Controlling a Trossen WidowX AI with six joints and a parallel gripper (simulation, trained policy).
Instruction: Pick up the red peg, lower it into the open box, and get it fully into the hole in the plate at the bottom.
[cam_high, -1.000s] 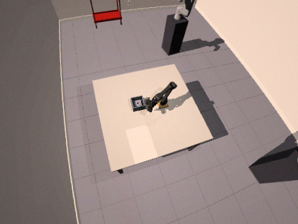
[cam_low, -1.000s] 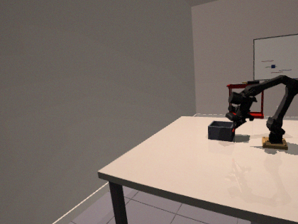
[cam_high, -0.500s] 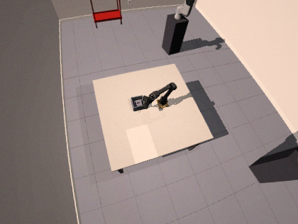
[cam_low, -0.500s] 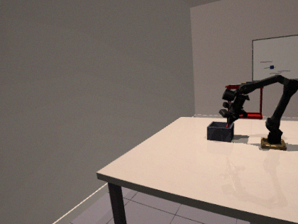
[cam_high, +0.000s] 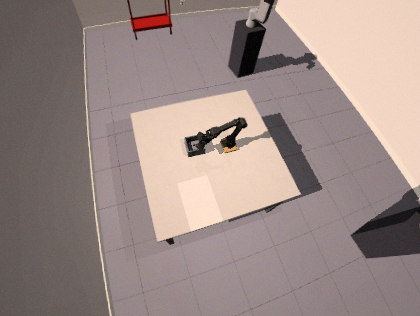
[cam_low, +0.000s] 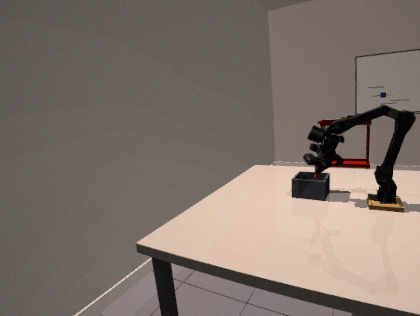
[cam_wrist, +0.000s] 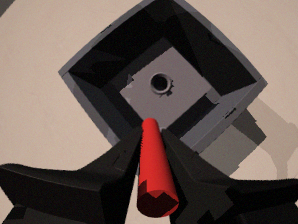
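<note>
Now: the grey plate 30 mm ahead of my gripper tip, 50 mm to the right of it and 80 mm below it. The rest, counted from my gripper tip: red peg: 10 mm behind, 20 mm above; then dark box: 30 mm ahead, 50 mm to the right, 100 mm below.
</note>
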